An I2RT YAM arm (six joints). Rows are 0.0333 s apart.
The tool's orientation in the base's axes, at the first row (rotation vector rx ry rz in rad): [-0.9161 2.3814 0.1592]
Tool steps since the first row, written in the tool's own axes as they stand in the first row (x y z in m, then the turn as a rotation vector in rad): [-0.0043 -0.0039 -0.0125 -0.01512 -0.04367 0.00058]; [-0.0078 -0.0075 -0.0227 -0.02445 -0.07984 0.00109]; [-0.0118 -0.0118 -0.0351 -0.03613 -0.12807 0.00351]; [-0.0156 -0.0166 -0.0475 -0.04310 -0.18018 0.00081]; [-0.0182 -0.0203 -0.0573 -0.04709 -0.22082 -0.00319]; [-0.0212 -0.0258 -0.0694 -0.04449 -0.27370 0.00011]
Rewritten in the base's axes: [-0.0008 -0.0043 0.0131 0.03755 -0.02417 0.01192]; [-0.0012 -0.0081 0.0238 0.06676 -0.04602 0.01999]; [-0.0019 -0.0128 0.0366 0.10607 -0.07506 0.02889]; [-0.0024 -0.0180 0.0494 0.14265 -0.11133 0.03976]; [-0.0031 -0.0223 0.0593 0.16941 -0.14102 0.04900]; [-0.0035 -0.0284 0.0715 0.20360 -0.18157 0.04967]
